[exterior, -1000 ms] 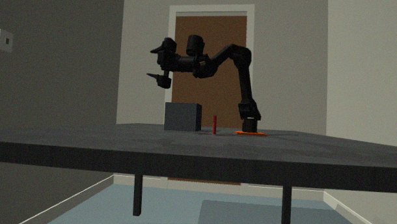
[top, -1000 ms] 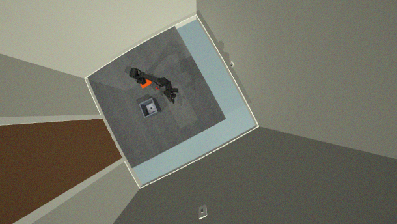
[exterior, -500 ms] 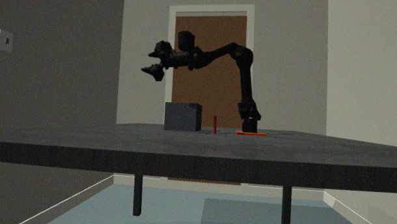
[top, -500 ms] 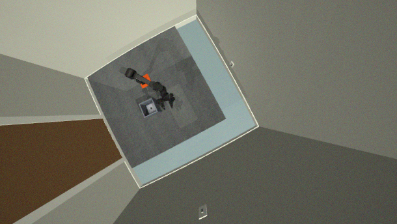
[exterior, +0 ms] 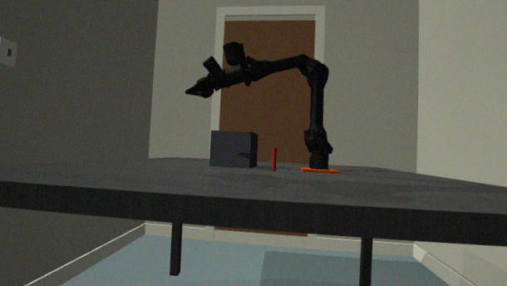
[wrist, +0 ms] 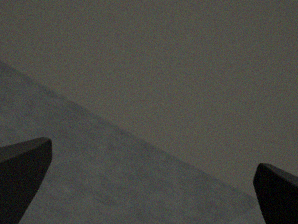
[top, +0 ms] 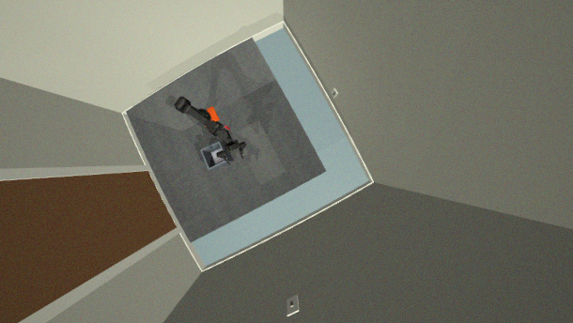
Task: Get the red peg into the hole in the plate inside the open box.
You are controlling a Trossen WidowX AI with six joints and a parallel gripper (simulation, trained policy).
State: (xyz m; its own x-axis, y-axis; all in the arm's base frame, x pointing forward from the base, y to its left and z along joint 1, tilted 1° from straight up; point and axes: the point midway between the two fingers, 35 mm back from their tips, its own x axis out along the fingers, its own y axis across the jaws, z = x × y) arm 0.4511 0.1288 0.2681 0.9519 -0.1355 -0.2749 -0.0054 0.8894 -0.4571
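The red peg is 31 cm behind my gripper tip and 24 cm below it. From my gripper tip the other things lie so: plate (14 cm behind, 17 cm to the right, 23 cm below).
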